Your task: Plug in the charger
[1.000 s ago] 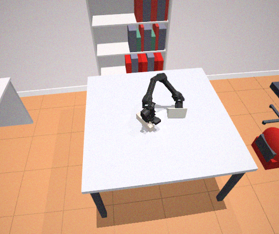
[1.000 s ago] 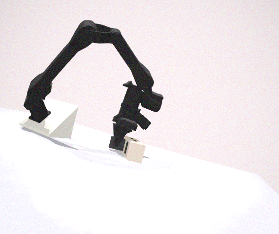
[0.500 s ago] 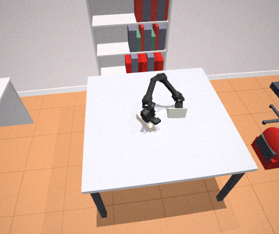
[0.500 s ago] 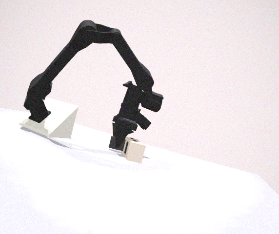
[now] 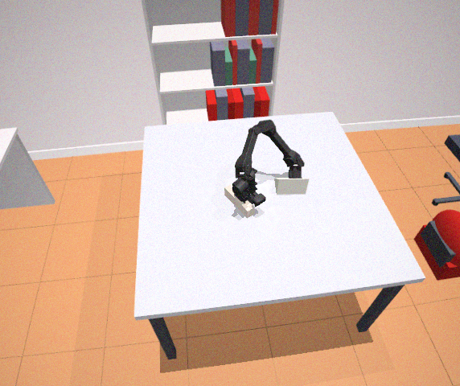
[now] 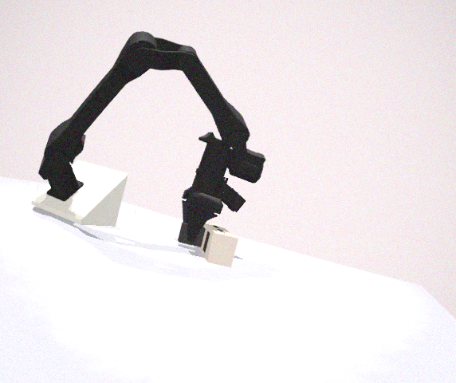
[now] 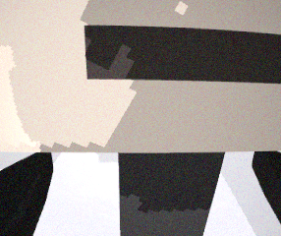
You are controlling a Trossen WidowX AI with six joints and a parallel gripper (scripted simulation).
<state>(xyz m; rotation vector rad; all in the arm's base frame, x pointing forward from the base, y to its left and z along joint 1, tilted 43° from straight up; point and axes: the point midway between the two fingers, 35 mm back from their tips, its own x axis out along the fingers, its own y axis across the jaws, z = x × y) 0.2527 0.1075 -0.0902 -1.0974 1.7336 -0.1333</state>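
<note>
Right now my gripper tip is 20 mm short of the charger, 10 mm to the right of it and 10 mm below it.
</note>
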